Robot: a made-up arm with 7 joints. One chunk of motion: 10 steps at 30 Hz.
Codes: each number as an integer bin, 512 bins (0 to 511) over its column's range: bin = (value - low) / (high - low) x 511, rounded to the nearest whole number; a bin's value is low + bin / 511 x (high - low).
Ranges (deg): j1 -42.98..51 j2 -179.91..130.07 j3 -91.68..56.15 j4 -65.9..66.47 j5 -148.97..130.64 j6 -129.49..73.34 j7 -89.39..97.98
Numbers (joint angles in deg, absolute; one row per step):
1: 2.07 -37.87 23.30 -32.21 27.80 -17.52 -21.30
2: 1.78 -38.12 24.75 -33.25 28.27 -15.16 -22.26
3: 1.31 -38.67 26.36 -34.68 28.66 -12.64 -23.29
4: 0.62 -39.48 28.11 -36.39 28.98 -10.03 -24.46
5: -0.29 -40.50 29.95 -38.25 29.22 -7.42 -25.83
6: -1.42 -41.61 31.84 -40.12 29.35 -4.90 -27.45
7: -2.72 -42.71 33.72 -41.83 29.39 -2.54 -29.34
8: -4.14 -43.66 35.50 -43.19 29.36 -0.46 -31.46
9: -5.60 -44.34 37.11 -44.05 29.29 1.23 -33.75
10: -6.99 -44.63 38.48 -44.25 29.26 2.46 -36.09
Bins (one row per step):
1: 245 234 397 130 323 282 186
2: 243 234 402 126 324 288 183
3: 241 233 408 121 325 294 180
4: 237 231 414 114 325 301 177
5: 232 230 420 107 326 308 173
6: 226 228 427 100 326 314 169
7: 219 226 433 93 326 320 164
8: 211 225 440 88 326 325 158
9: 203 223 445 84 326 329 152
10: 196 223 450 84 326 332 145

